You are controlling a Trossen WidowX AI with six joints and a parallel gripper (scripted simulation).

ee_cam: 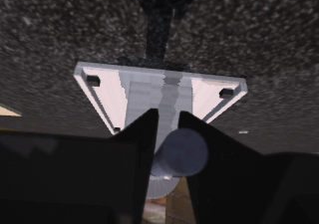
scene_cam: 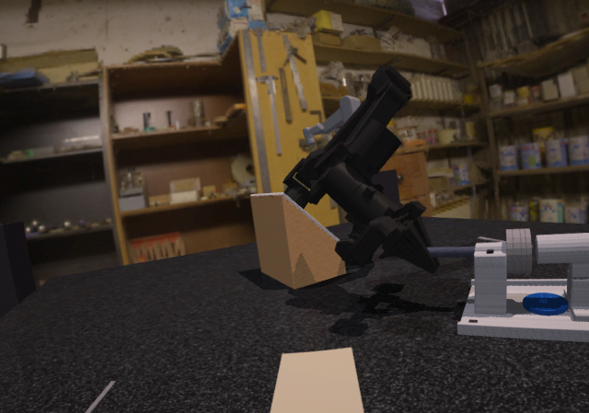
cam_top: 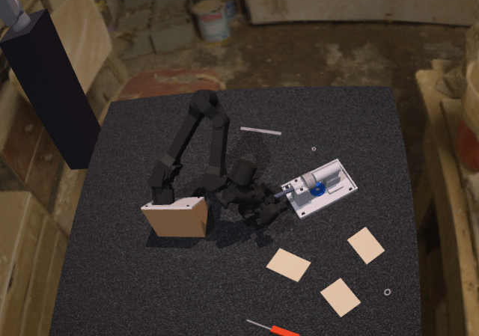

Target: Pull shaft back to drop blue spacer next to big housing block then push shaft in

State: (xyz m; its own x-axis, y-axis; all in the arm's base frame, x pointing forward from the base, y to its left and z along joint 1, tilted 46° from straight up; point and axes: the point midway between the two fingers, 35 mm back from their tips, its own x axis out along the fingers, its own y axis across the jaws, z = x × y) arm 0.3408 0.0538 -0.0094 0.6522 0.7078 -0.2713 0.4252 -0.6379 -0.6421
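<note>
The blue-grey shaft lies 40 mm ahead of my gripper tip, 20 mm to the left of it and 20 mm above it. Round my gripper tip: blue spacer (130 mm ahead, 60 mm to the left, 40 mm below).
</note>
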